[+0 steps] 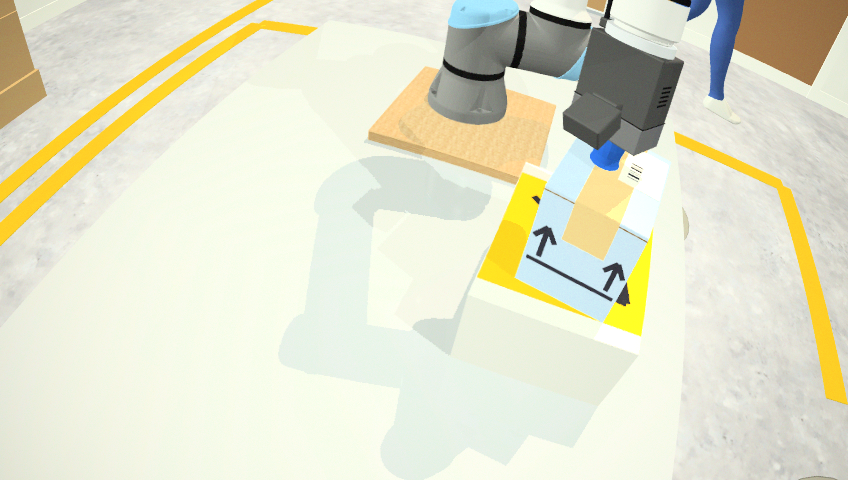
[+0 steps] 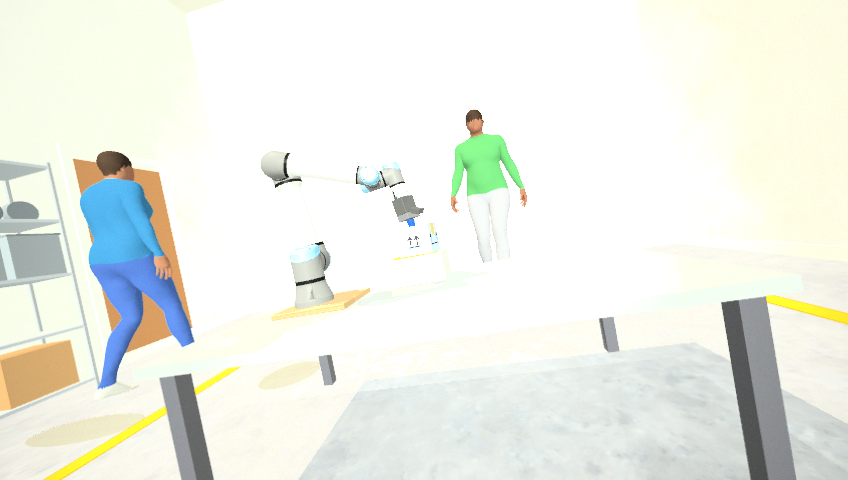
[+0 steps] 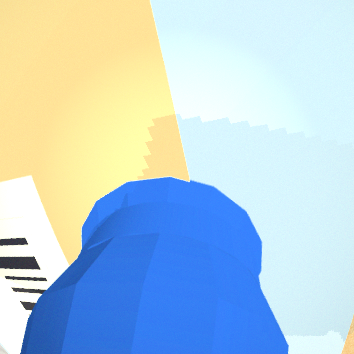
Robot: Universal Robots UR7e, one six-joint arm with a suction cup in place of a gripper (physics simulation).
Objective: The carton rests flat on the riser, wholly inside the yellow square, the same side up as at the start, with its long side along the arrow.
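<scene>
The light blue carton (image 1: 571, 261) (image 2: 412, 240) (image 3: 240, 100) is over the yellow square (image 1: 505, 249) on the white riser (image 1: 541, 339) (image 2: 416, 272). Its taped, labelled face is on top and the printed arrows on its side point up. Its base is at or slightly above the riser; contact is not clear. Its lower front corner is close to the square's front edge. The black arrow (image 1: 623, 296) is mostly hidden under it; the carton's visible edges look turned from the arrow. My blue suction cup (image 1: 606, 166) (image 2: 411, 223) (image 3: 172, 215) is on the carton's top, holding it.
The robot's base stands on a wooden board (image 1: 464, 133) (image 2: 351, 299) behind and left of the riser. The white table's right edge runs close to the riser. A person in green (image 2: 483, 163) and a person in blue (image 2: 116, 217) stand beyond the table.
</scene>
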